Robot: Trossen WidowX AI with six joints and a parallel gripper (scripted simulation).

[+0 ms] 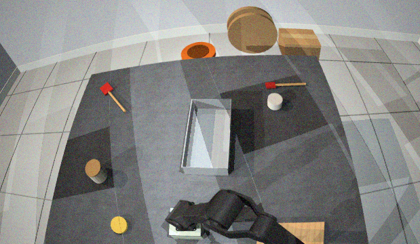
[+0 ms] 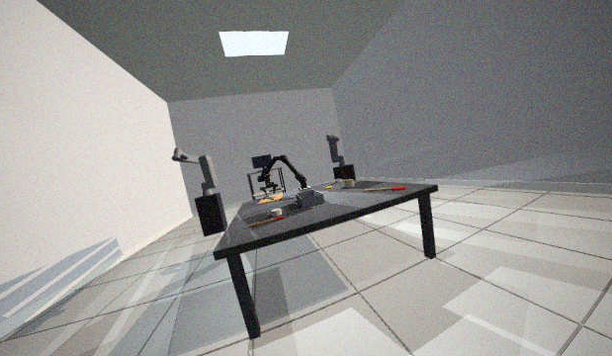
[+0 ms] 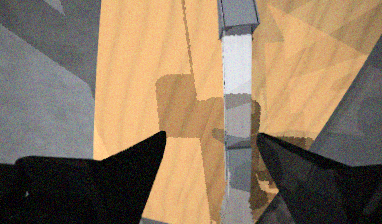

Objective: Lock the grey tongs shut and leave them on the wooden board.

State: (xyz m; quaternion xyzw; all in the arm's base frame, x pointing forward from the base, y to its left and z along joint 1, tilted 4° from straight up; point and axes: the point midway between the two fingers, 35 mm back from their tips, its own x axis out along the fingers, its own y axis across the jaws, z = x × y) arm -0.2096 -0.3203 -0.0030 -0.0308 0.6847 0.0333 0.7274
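My gripper tip is now 4 cm above the wooden board. Round my gripper tip: yellow slider (4 cm ahead, 2 cm to the right, 2 cm below); yellow disc (21 cm ahead, 59 cm to the left, 4 cm below); roasting tin (56 cm ahead, 24 cm to the left, 2 cm below).
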